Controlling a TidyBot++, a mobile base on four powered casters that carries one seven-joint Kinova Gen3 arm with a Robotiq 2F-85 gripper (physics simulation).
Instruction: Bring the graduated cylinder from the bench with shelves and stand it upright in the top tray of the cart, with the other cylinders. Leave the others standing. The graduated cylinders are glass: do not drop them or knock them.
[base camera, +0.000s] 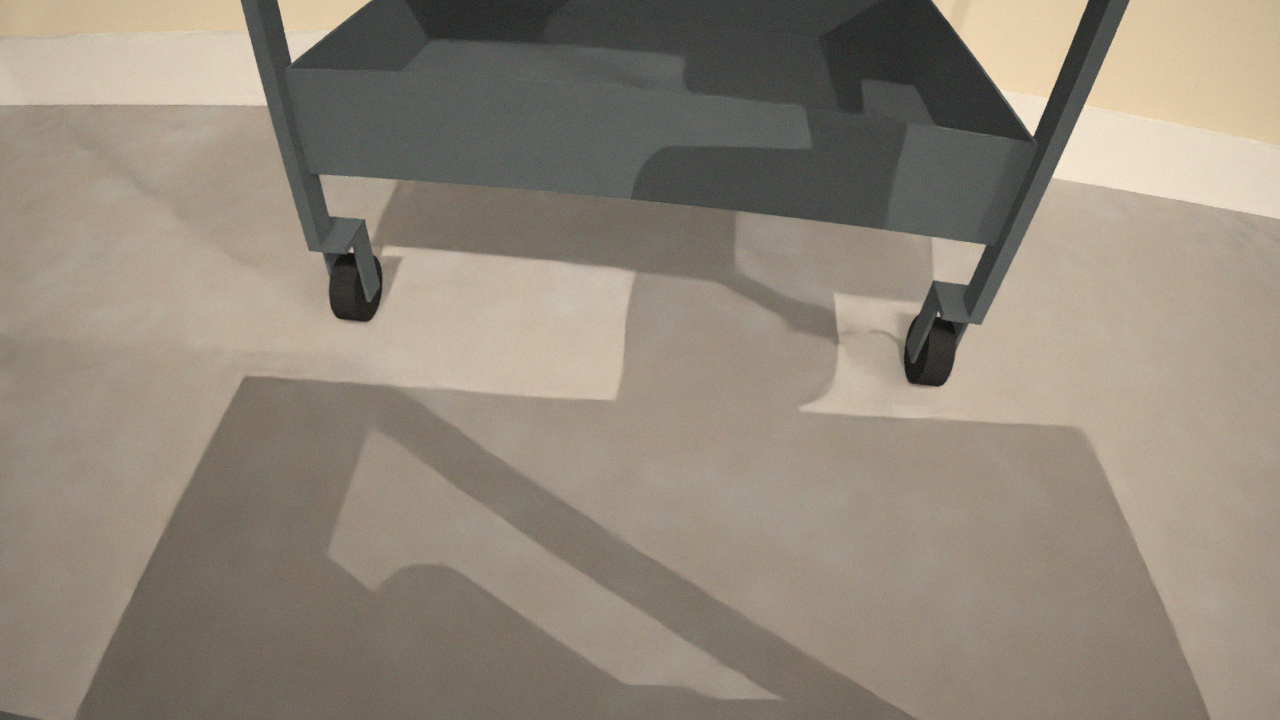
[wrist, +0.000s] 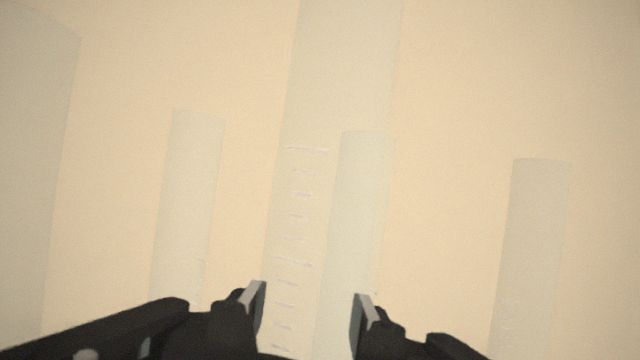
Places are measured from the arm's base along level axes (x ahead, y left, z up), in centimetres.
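Pixels of known places: gripper, fingertip midpoint: (wrist: 307, 307).
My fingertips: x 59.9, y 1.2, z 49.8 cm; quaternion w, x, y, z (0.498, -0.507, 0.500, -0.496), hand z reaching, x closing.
Note:
Behind a point stands the place of what it marks.
My gripper (wrist: 307, 307) @[x 59.9, y 1.2, z 49.8 cm] is shut on the graduated cylinder (wrist: 345, 75) @[x 55.2, y 1.0, z 59.6 cm], a wide, pale see-through tube with white marks, in the middle of the wrist view. It runs up out of the top of the view, leaning slightly in the picture; its base is hidden. Behind it, another cylinder (wrist: 357, 200) shows through the glass. One more cylinder (wrist: 190, 200) @[x 68.7, y 11.1, z 53.3 cm] stands to the left and one (wrist: 537, 225) @[x 68.0, y -15.1, z 55.0 cm] to the right. The cart (base camera: 537, 134) @[x 46.8, y 6.3, z -22.9 cm] is straight ahead in the base camera; its lower tray shows, and its top tray does not show in that view.
A large pale see-through shape (wrist: 30, 150) @[x 54.2, y 11.3, z 55.5 cm], apparently another glass cylinder, is at the left edge of the wrist view, nearer than the small ones. The cart's front wheels (base camera: 355, 288) @[x 47.4, y 20.0, z -35.6 cm] stand on the floor. A cream wall (base camera: 1163, 71) @[x 81.5, y -56.2, z -25.2 cm] is behind the cart. Shadows cross the floor before it.

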